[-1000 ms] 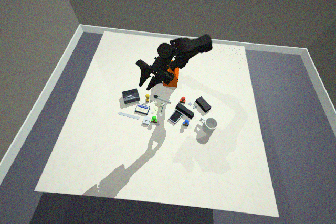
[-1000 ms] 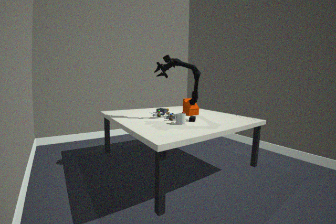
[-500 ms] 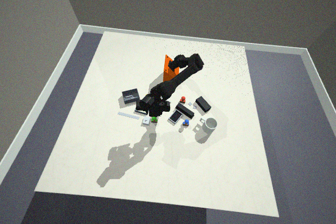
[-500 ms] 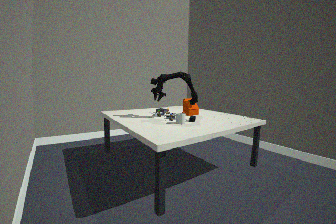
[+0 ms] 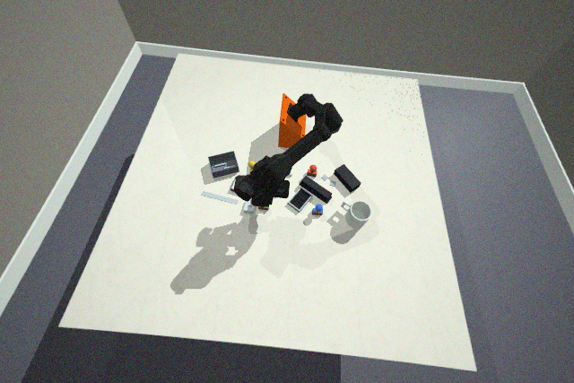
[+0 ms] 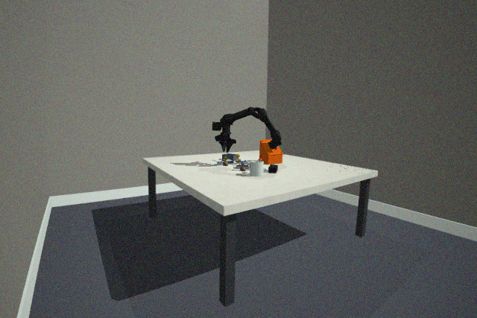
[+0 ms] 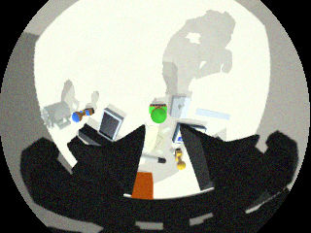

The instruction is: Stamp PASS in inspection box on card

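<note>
Right now my gripper tip is 80 mm above the green stamp. The rest, counted from my gripper tip: pale card: 100 mm below, 100 mm behind; ink pad: 140 mm to the left, 90 mm below, 70 mm behind; yellow stamp: 150 mm behind, 90 mm to the right, 80 mm below.
</note>
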